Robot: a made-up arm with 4 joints. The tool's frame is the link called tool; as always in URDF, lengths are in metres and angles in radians. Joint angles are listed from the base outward. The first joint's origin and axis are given. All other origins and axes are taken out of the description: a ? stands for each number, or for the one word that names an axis. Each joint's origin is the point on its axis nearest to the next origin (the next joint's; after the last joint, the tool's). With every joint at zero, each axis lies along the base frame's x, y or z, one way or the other. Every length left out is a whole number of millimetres.
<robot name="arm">
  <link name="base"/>
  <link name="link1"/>
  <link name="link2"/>
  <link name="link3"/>
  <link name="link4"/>
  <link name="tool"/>
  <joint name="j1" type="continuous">
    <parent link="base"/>
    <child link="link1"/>
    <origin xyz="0 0 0.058" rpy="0 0 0"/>
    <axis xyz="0 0 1"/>
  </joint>
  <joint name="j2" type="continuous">
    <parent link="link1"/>
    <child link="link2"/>
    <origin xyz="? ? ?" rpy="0 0 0"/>
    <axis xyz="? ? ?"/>
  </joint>
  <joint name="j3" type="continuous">
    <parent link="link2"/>
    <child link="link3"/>
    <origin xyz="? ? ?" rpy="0 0 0"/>
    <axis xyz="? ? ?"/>
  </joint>
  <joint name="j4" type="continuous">
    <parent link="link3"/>
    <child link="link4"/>
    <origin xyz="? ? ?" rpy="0 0 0"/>
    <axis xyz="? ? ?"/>
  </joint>
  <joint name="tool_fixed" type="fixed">
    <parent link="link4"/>
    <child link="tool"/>
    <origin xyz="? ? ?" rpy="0 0 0"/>
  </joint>
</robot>
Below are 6 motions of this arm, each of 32 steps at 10 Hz.
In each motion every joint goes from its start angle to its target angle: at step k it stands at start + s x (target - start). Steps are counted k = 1, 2, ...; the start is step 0. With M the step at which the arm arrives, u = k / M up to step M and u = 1 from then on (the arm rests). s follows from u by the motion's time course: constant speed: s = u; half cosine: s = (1 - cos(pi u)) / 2; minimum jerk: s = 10 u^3 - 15 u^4 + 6 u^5.
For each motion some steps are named. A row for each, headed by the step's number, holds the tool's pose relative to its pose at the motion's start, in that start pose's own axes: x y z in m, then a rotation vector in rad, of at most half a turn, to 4 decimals.
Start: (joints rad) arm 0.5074 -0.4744 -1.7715 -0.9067
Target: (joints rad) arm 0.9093 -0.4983 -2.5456 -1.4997
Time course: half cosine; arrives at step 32
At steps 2, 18, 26, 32:
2: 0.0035 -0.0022 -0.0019 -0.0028 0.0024 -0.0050
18: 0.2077 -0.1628 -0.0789 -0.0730 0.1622 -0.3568
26: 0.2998 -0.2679 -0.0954 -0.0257 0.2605 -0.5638
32: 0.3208 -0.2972 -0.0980 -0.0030 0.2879 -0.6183

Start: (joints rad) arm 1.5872 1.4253 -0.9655 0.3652
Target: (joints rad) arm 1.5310 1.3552 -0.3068 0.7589
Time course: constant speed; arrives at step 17
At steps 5, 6, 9, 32:
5: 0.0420 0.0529 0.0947 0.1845 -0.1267 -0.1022
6: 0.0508 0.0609 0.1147 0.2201 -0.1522 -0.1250
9: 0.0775 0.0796 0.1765 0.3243 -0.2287 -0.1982
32: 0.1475 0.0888 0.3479 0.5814 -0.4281 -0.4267

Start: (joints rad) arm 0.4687 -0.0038 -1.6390 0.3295
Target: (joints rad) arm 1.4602 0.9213 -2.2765 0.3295
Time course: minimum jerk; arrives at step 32
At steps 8, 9, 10, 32:
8: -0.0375 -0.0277 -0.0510 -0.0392 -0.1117 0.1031
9: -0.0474 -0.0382 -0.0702 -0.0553 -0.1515 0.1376
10: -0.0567 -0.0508 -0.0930 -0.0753 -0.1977 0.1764
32: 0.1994 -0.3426 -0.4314 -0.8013 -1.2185 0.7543

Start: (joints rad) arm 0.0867 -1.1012 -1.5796 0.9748
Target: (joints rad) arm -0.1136 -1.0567 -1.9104 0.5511
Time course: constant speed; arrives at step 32
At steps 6, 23, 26, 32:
6: -0.0234 -0.0232 -0.0146 -0.0494 0.0962 0.0822
23: -0.0778 -0.1050 -0.0458 -0.2199 0.3640 0.2966
26: -0.0852 -0.1216 -0.0497 -0.2546 0.4100 0.3315
32: -0.0976 -0.1564 -0.0561 -0.3280 0.5007 0.3984

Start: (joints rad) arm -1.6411 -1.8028 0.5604 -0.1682
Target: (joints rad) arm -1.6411 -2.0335 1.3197 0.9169
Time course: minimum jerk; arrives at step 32
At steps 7, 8, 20, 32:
7: -0.0084 0.0162 0.0252 0.0540 -0.0936 0.0164
8: -0.0123 0.0223 0.0357 0.0767 -0.1320 0.0222
20: -0.1308 0.0842 0.2518 0.5821 -0.8785 -0.0001
32: -0.1991 0.0727 0.3393 0.8215 -1.1658 -0.1049

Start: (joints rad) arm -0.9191 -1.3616 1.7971 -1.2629
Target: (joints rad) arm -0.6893 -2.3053 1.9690 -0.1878
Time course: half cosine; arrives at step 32
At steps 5, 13, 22, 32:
5: -0.0266 0.0094 -0.0276 -0.0428 -0.0483 0.0400
13: -0.1682 0.0224 -0.1616 -0.2163 -0.2892 0.2803
22: -0.3687 -0.0582 -0.3234 -0.3321 -0.6091 0.7131
32: -0.4585 -0.1428 -0.3853 -0.3248 -0.7529 0.9674

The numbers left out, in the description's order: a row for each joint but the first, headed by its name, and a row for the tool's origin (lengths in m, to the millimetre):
j2: xyz -0.204 0.272 0, axis 0 1 0
j3: xyz -0.082 0 0.084, axis 1 0 0
j4: xyz 0 0.446 -0.347, axis 0 -1 0
tool: xyz 0.019 0 0.036

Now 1 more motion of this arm.
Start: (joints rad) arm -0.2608 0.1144 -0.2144 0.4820
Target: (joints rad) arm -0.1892 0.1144 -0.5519 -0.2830
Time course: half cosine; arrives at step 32
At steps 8, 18, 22, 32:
8: -0.0125 -0.0188 -0.0198 -0.0419 0.1095 0.0302
18: -0.0478 -0.0842 -0.0798 -0.1913 0.4422 0.0917
22: -0.0603 -0.1135 -0.1029 -0.2582 0.5724 0.1020
32: -0.0744 -0.1521 -0.1302 -0.3449 0.7302 0.1026

